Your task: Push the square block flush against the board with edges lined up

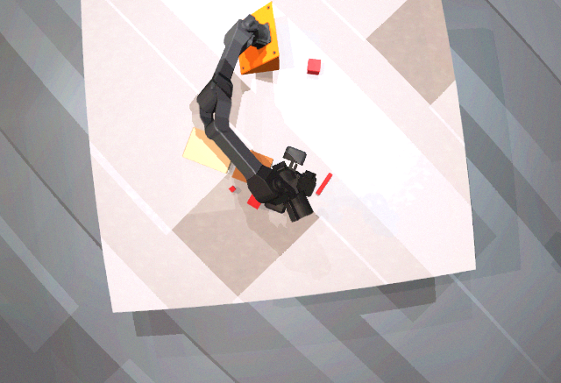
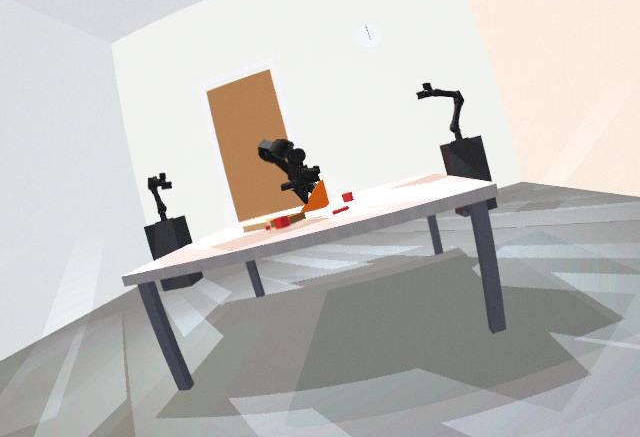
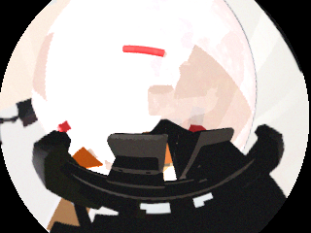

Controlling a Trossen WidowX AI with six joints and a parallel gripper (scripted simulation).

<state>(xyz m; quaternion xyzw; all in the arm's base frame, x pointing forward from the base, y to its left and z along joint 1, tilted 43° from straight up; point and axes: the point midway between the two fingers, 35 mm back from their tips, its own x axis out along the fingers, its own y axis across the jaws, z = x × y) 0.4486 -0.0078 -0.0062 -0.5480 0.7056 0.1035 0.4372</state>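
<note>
Right now my gripper tip is 100 mm to the left of the orange square block, 50 mm past it and 50 mm above it. From my gripper tip the other things lie so: tiny red piece 180 mm to the right, 50 mm below, 10 mm ahead; then thin red stick 120 mm to the left, 50 mm below, 40 mm ahead; then board 230 mm to the right, 130 mm behind, 50 mm below.
</note>
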